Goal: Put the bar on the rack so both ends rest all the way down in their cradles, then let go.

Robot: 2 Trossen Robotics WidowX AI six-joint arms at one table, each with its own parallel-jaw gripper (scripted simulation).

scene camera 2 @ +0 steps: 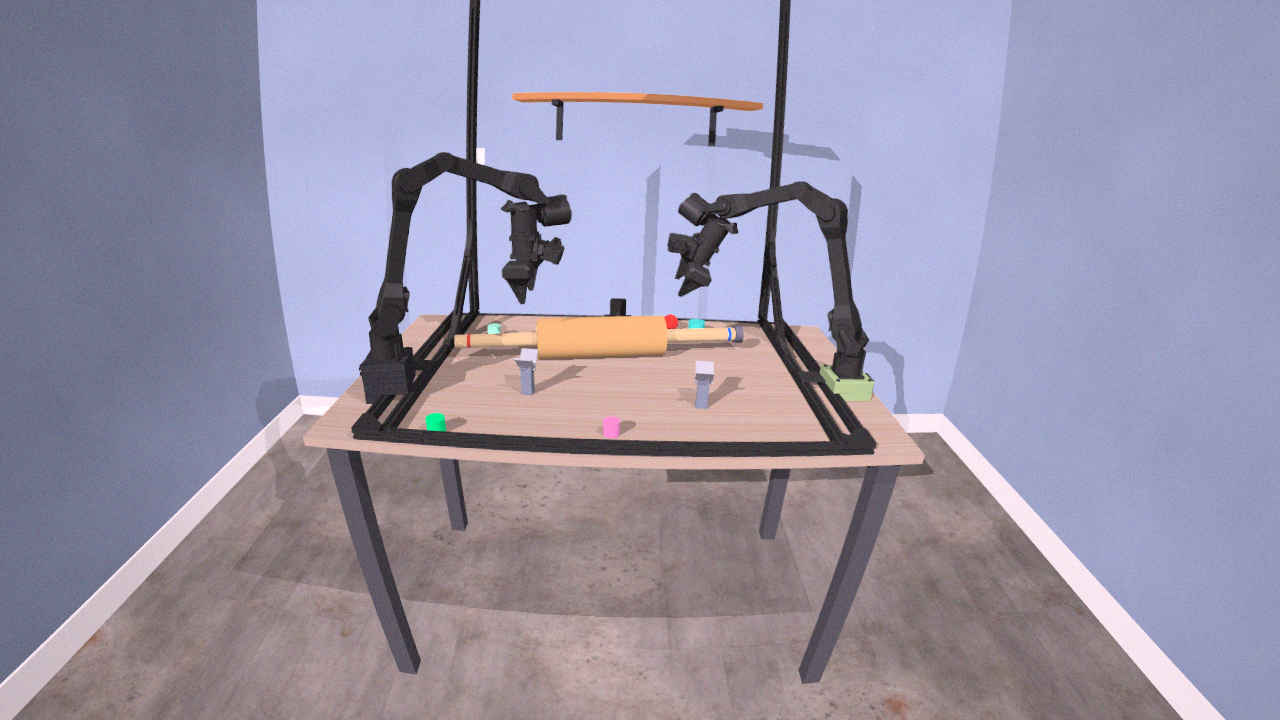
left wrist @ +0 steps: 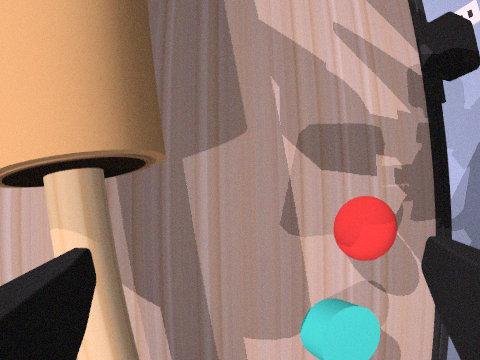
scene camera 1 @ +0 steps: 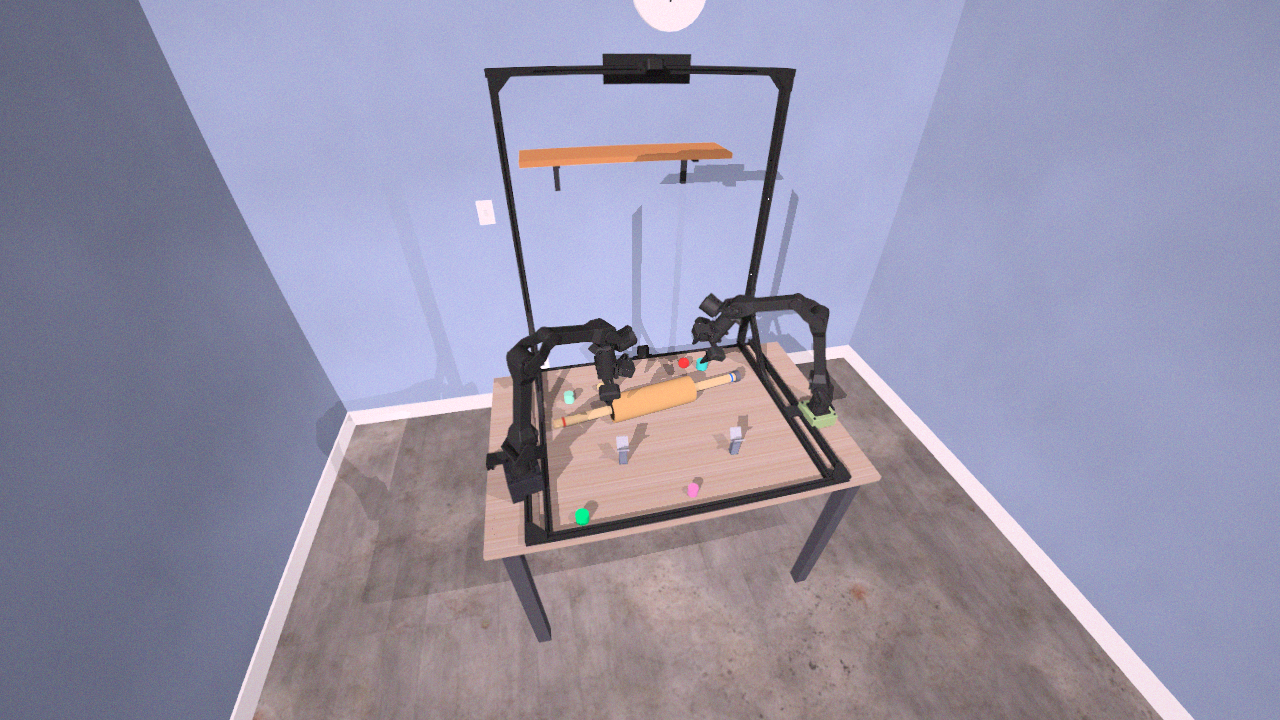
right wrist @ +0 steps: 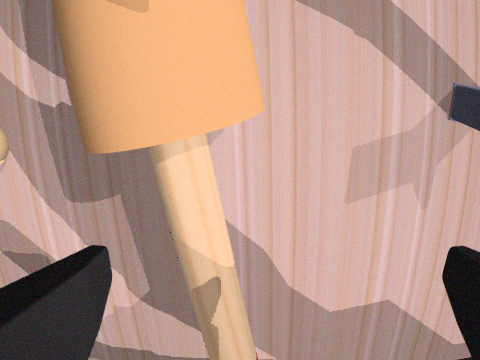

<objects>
my left gripper: scene camera 2; left wrist 264, 262; scene camera 1; not seen in the right wrist view (out of frame)
my right gripper: scene camera 2 526, 297; scene camera 1 608, 394; right wrist 285, 267; not seen in the left wrist view (out of frame)
wooden rolling pin: scene camera 2; left wrist 86, 103; scene camera 1; right wrist 136, 81
same spot on wooden rolling pin: (scene camera 2: 618, 336) = (scene camera 1: 666, 400)
same spot on my left gripper: (scene camera 2: 688, 286) = (scene camera 1: 707, 359)
</objects>
